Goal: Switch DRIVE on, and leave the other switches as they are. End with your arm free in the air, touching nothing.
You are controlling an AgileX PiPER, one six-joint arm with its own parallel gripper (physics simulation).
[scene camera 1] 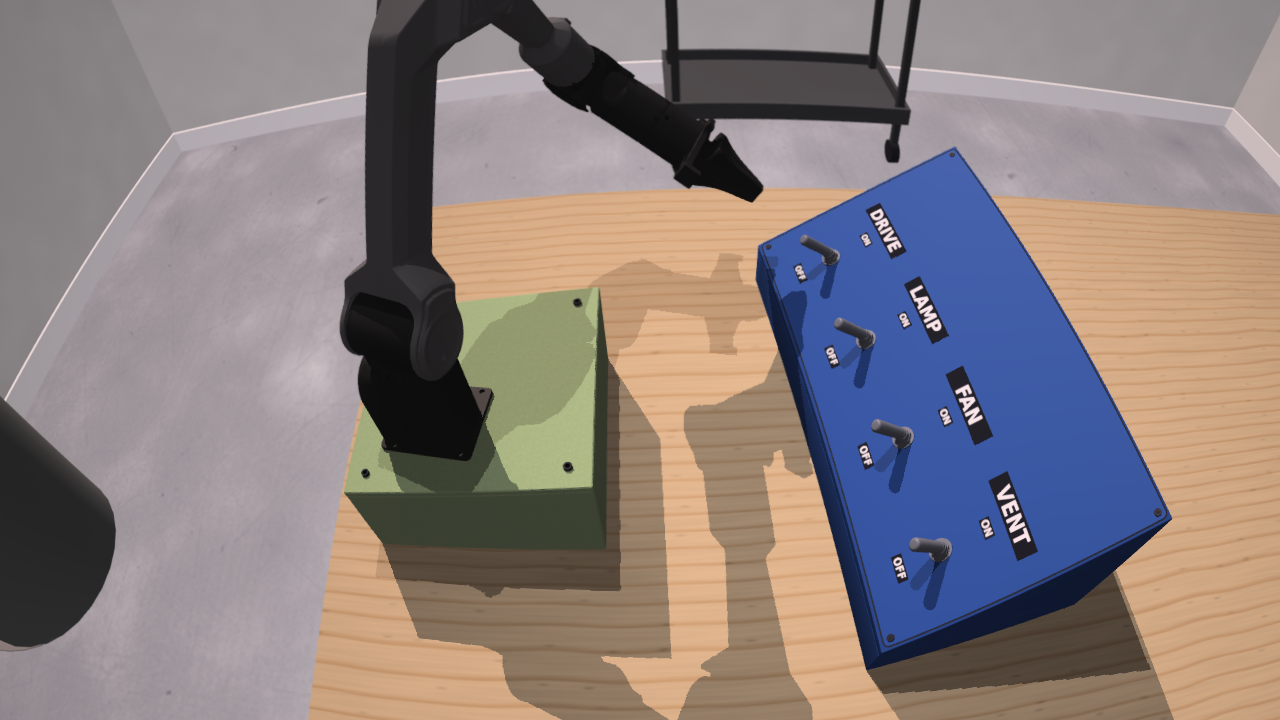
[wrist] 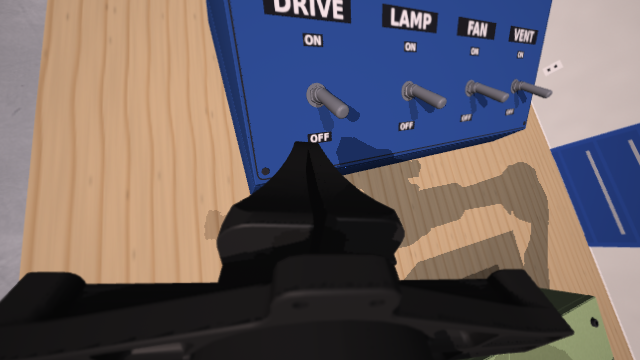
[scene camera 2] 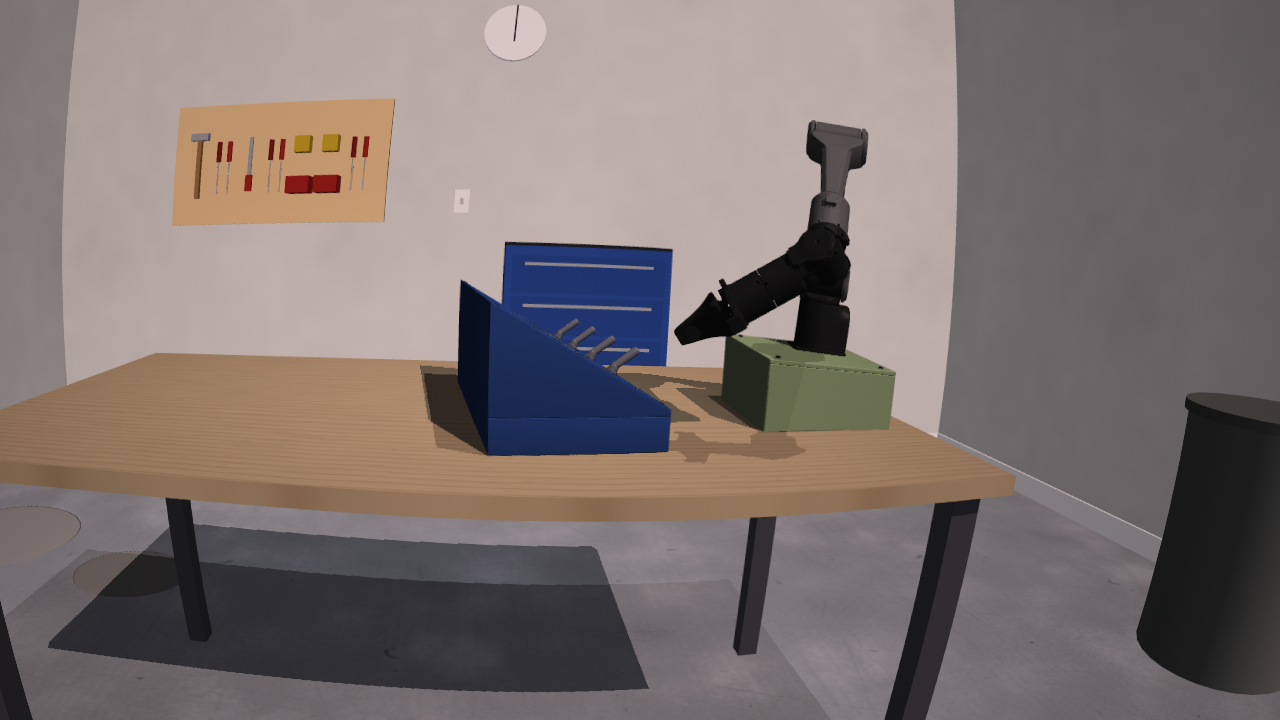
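The blue sloped panel [scene camera 1: 1029,313] [scene camera 2: 563,402] [wrist: 365,60] carries four grey levers. The DRIVE lever [scene camera 1: 818,248] [scene camera 2: 624,360] [wrist: 332,104] leans toward OFF, down the slope. The LAMP lever [scene camera 1: 853,330] [wrist: 426,95], FAN lever [scene camera 1: 891,432] [wrist: 489,92] and VENT lever [scene camera 1: 929,546] [wrist: 536,89] lean toward OFF too. My gripper [scene camera 1: 757,194] [scene camera 2: 681,339] [wrist: 305,157] is shut and empty. It is in the air off the panel's lower edge at the DRIVE end, apart from the levers. In the wrist view its tips overlap the area beside the DRIVE OFF label.
My arm stands on a green box [scene camera 1: 537,358] [scene camera 2: 827,398] [wrist: 580,325], across a gap from the panel's low edge. Both are on the wooden table [scene camera 1: 1190,358] [scene camera 2: 268,402] [wrist: 125,150]. A dark cart [scene camera 1: 787,111], a blue drawer cabinet [scene camera 2: 586,286] and a dark bin [scene camera 2: 1208,555] stand beyond the table.
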